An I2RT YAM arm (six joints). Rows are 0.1 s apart.
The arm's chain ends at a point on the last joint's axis. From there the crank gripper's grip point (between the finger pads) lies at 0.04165 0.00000 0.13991 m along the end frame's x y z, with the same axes.
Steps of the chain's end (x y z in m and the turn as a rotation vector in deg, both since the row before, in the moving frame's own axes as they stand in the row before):
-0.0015 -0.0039 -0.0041 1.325 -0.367 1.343
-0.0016 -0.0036 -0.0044 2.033 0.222 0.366
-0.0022 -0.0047 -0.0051 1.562 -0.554 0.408
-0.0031 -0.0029 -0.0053 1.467 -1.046 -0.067
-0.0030 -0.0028 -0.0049 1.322 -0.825 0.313
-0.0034 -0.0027 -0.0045 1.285 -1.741 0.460
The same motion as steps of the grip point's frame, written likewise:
-0.0024 -0.0062 -0.0039 1.325 -0.367 1.343
-0.0010 -0.0083 -0.0046 2.033 0.222 0.366
-0.0035 -0.0082 -0.0048 1.562 -0.554 0.408
-0.0057 -0.0065 -0.0046 1.467 -1.046 -0.067
-0.0050 -0.0058 -0.0043 1.322 -0.825 0.313
-0.0077 -0.0055 -0.0033 1.285 -1.741 0.460

